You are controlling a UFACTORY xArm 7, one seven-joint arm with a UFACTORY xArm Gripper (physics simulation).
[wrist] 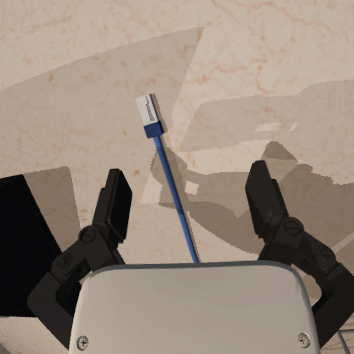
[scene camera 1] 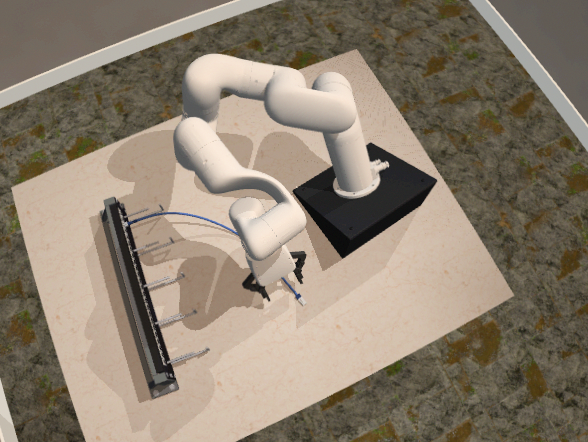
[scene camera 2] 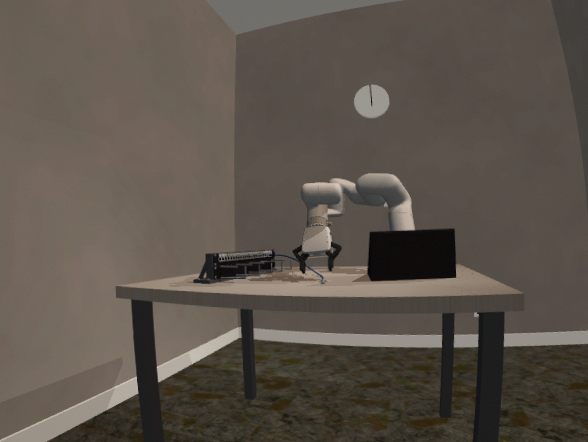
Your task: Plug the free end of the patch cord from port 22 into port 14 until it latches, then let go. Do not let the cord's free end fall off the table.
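Frame: origin at the arm's base, x back, y left, z down, level; millimetres.
Seen in the pictures: gripper, fingertip midpoint: (wrist: 186, 176) (scene camera 1: 283, 289) (scene camera 2: 316, 271); arm's base at its link origin: (scene camera 1: 356, 183) (scene camera 2: 405, 254).
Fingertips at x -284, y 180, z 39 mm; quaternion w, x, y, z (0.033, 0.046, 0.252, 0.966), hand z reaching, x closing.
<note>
Offsets run from my fingertips to a thing's top centre.
The patch cord's free end, a clear plug with a blue boot @[dx +33, dy +37, dz +24 mm] (scene camera 1: 301, 300) (scene camera 2: 323, 281) (wrist: 149, 112), lies on the table beyond the fingertips. The blue cord (scene camera 1: 175, 213) (wrist: 175, 197) arches from near one end of the patch panel @[dx -309, dy -135, dz -65 mm] (scene camera 1: 136, 295) (scene camera 2: 210, 265) and passes under the gripper body. My gripper (scene camera 1: 285, 291) (scene camera 2: 317, 271) (wrist: 186, 176) is wide open, pointing down, with its fingertips low over the table. In the wrist view the cord runs between the two fingers without touching either, and the plug is ahead, nearer the left finger. Port numbers, including port 14, are too small to read.
Several thin metal cable-guide bars (scene camera 1: 187, 356) (scene camera 1: 165, 280) stick out from the panel's front. The black robot base block (scene camera 1: 370, 200) (scene camera 2: 412, 254) (wrist: 25, 245) stands on the other side of the gripper. The table (scene camera 1: 400, 320) (scene camera 2: 320, 301) has its front edge past the plug.
</note>
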